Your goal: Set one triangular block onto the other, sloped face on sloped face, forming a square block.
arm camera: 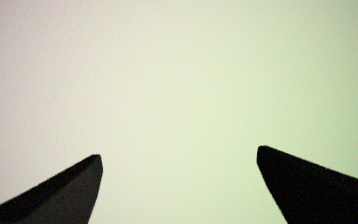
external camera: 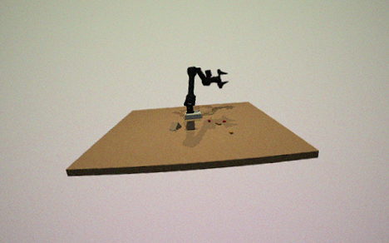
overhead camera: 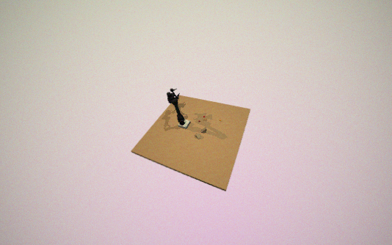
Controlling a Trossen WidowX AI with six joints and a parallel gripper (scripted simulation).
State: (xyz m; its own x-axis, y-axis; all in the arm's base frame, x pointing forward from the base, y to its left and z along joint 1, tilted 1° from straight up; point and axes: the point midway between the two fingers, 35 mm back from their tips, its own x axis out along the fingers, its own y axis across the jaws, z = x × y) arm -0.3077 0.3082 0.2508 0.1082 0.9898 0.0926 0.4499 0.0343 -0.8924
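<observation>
Now: gripper tip 62 cm short of the wooden triangular block, 39 cm to the left of it and 28 cm above it. From my gripper tip the other things lie so: small red cube 48 cm ahead, 29 cm below, 15 cm to the right; orange piece 73 cm ahead, 30 cm below, 2 cm to the left.
</observation>
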